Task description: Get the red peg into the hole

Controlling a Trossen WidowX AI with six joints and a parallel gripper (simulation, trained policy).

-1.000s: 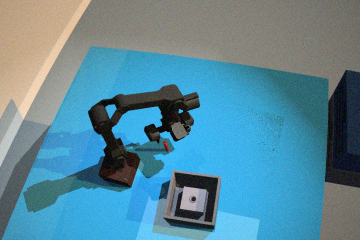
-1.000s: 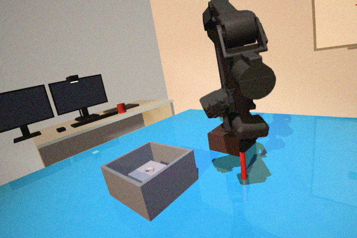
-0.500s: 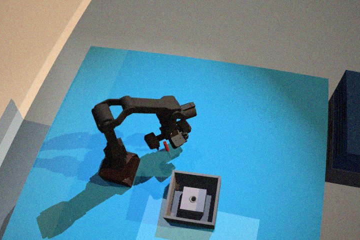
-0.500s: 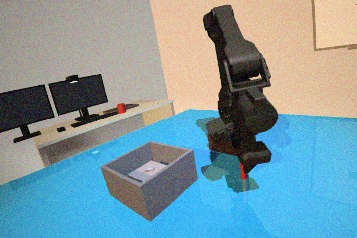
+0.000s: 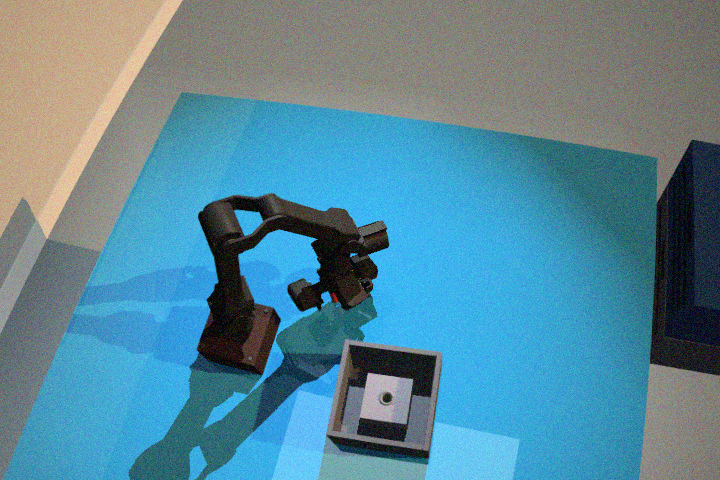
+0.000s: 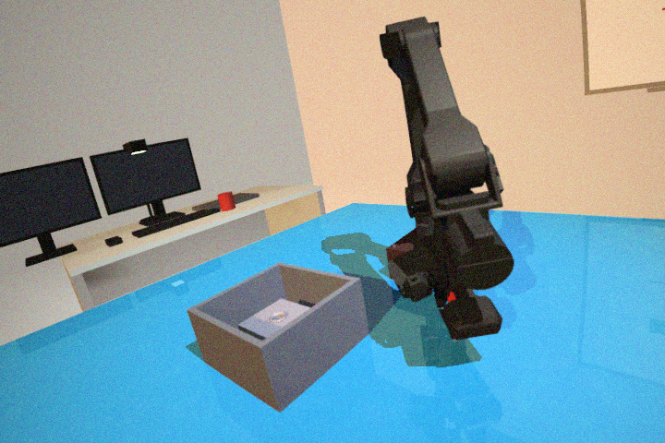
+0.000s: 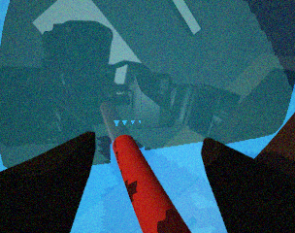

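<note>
The red peg is 30 mm above my gripper tip and 10 mm to the left of it. Round my gripper tip: box (180 mm to the right, 180 mm ahead, 10 mm above); light grey plate (180 mm to the right, 180 mm ahead, 30 mm above).
</note>
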